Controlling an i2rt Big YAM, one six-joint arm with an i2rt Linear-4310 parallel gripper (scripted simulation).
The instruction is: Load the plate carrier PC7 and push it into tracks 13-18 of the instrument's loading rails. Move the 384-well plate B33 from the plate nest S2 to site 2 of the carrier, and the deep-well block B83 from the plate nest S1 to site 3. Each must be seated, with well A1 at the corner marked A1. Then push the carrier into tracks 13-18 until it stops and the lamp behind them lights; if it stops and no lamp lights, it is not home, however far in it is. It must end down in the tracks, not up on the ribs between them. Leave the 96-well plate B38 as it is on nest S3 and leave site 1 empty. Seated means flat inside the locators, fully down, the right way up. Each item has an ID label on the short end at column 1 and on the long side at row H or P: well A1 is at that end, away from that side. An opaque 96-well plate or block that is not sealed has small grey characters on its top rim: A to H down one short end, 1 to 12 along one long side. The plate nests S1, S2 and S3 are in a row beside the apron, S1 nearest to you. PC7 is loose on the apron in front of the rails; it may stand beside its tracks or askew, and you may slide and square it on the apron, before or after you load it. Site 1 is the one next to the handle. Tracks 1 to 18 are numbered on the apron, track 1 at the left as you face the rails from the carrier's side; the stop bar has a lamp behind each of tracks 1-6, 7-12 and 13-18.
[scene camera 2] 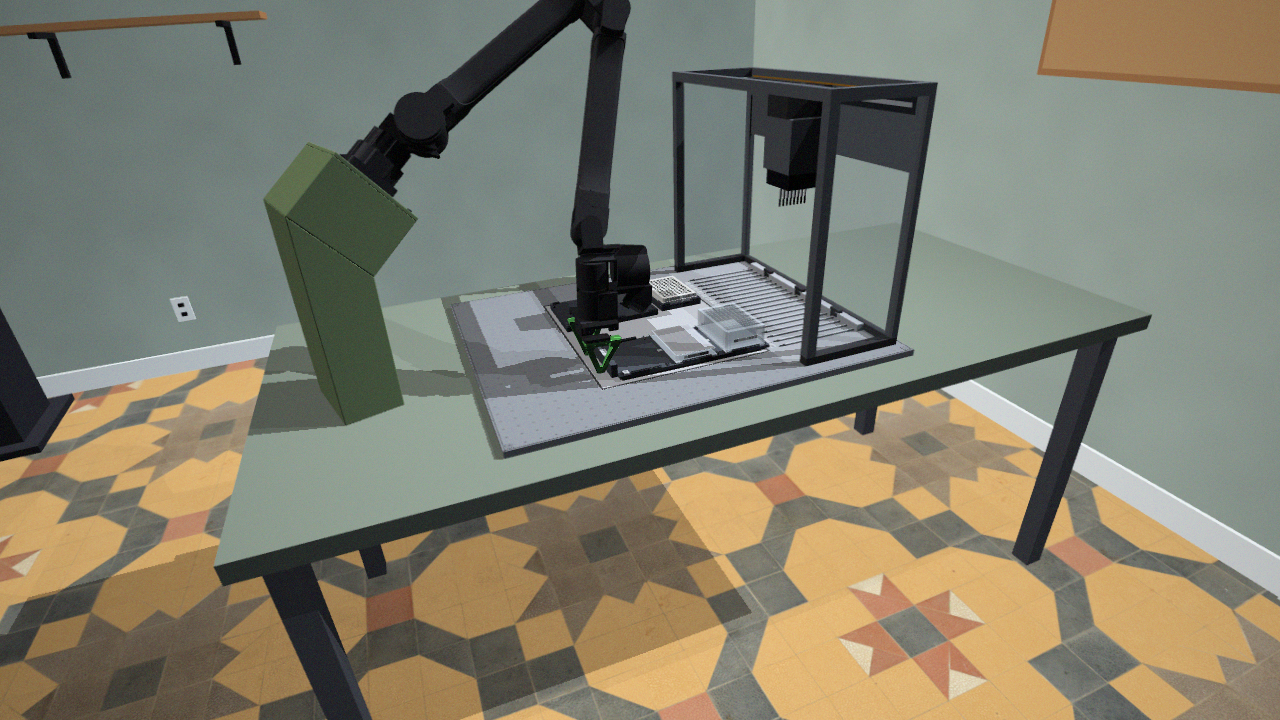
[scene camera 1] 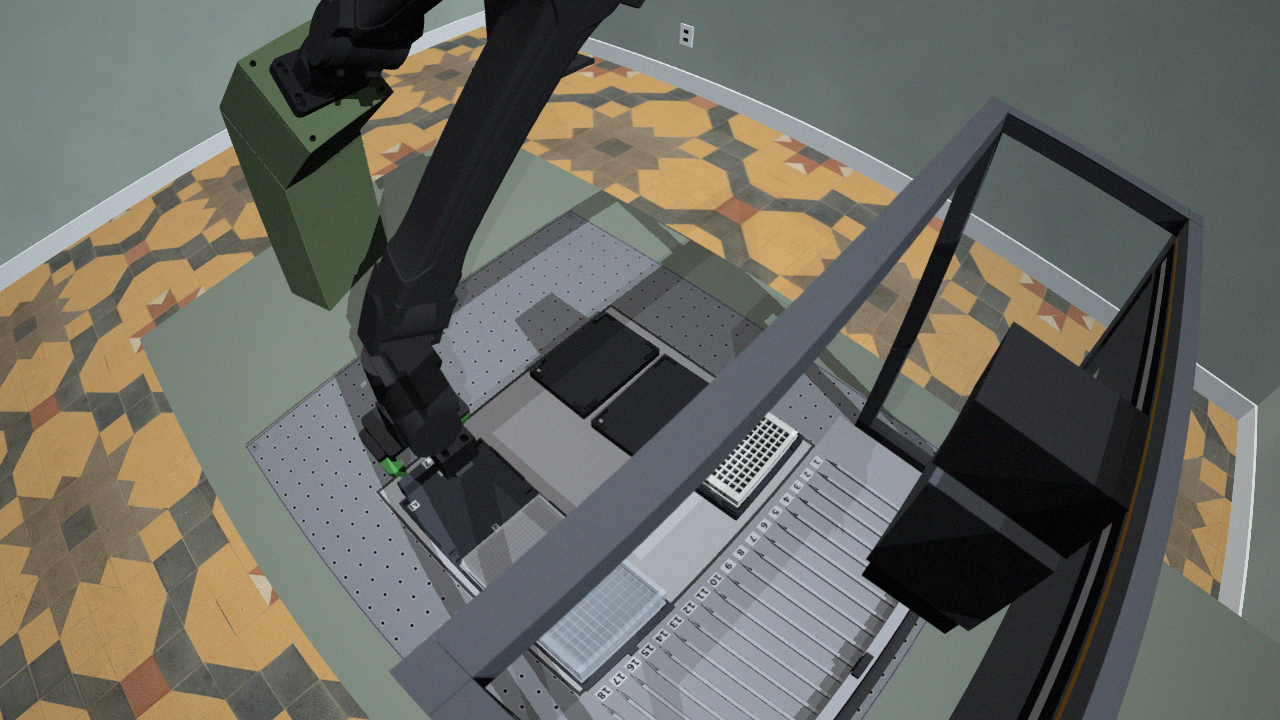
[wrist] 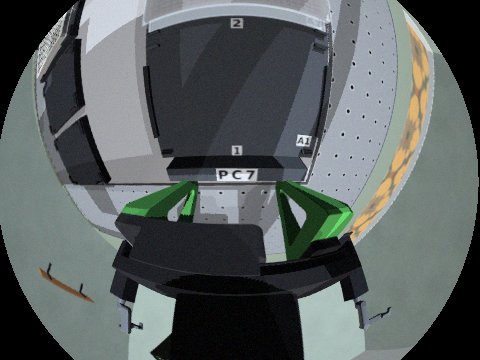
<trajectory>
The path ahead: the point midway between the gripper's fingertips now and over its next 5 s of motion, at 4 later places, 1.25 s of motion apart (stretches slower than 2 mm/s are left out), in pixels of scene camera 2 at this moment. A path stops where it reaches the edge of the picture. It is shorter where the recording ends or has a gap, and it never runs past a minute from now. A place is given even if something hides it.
The gripper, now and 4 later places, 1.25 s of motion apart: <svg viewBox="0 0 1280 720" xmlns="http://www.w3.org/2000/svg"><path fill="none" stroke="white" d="M594 363L607 362L621 359L633 356L658 352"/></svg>
</trajectory>
